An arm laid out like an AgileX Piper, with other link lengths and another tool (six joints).
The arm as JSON. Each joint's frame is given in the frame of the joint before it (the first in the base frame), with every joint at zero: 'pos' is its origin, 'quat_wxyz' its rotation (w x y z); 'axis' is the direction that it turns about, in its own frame. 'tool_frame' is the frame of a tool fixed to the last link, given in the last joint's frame.
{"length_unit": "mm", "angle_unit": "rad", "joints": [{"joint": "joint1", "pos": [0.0, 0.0, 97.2], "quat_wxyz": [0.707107, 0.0, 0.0, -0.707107], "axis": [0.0, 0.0, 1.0]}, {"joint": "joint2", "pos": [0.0, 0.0, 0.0], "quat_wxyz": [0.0, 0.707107, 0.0, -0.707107], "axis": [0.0, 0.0, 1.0]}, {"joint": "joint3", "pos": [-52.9, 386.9, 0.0], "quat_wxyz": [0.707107, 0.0, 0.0, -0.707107], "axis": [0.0, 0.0, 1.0]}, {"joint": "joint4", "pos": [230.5, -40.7, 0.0], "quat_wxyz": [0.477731, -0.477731, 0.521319, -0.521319], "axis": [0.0, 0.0, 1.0]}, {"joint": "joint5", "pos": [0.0, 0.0, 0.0], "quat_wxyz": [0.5, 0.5, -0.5, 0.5], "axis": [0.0, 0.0, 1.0]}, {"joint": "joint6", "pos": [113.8, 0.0, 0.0], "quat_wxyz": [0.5, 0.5, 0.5, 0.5], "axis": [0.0, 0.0, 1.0]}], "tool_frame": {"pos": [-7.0, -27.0, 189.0], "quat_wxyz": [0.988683, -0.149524, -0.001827, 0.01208]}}
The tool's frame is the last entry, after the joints.
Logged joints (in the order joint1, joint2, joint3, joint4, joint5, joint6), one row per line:
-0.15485, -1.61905, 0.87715, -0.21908, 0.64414, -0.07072
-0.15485, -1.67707, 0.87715, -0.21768, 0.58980, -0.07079
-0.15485, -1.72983, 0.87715, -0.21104, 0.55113, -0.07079
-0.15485, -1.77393, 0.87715, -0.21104, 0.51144, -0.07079
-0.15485, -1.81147, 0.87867, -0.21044, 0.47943, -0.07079
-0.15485, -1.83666, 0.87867, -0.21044, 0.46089, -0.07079
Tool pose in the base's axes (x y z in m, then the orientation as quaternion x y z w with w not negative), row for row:
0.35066, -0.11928, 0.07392, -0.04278, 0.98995, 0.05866, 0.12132
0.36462, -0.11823, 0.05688, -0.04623, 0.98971, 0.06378, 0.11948
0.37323, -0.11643, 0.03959, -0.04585, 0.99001, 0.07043, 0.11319
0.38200, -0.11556, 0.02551, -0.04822, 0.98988, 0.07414, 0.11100
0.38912, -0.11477, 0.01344, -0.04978, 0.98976, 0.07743, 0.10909
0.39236, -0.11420, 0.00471, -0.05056, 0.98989, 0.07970, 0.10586
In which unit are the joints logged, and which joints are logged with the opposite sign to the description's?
The joints are logged in radians. Opposite sign: joint2, joint3.
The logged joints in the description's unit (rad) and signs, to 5 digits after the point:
-0.15485, 1.61905, -0.87715, -0.21908, 0.64414, -0.07072
-0.15485, 1.67707, -0.87715, -0.21768, 0.58980, -0.07079
-0.15485, 1.72983, -0.87715, -0.21104, 0.55113, -0.07079
-0.15485, 1.77393, -0.87715, -0.21104, 0.51144, -0.07079
-0.15485, 1.81147, -0.87867, -0.21044, 0.47943, -0.07079
-0.15485, 1.83666, -0.87867, -0.21044, 0.46089, -0.07079

